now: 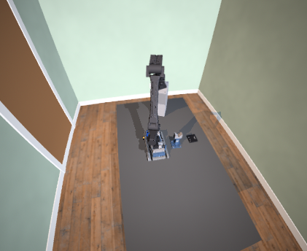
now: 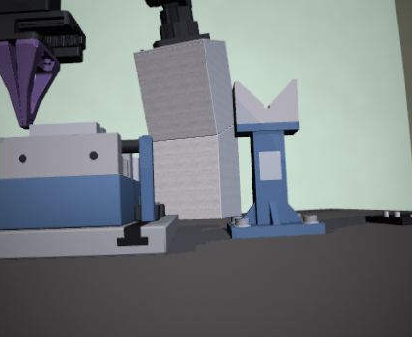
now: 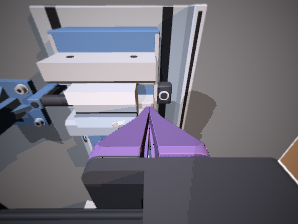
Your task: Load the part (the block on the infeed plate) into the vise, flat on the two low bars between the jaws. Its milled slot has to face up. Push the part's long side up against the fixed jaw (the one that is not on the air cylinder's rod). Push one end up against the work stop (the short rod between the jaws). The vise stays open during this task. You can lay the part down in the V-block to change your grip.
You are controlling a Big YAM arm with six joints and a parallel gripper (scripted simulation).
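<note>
The part is 4 cm to the left of my hand, 2 cm below it and 1 cm ahead of it. The rest, counted from my hand: dark work stop rod 9 cm to the left, 3 cm below, 2 cm ahead; moving jaw 5 cm to the left, 4 cm below, 3 cm behind; fixed jaw 4 cm to the left, 4 cm below, 4 cm ahead.
</note>
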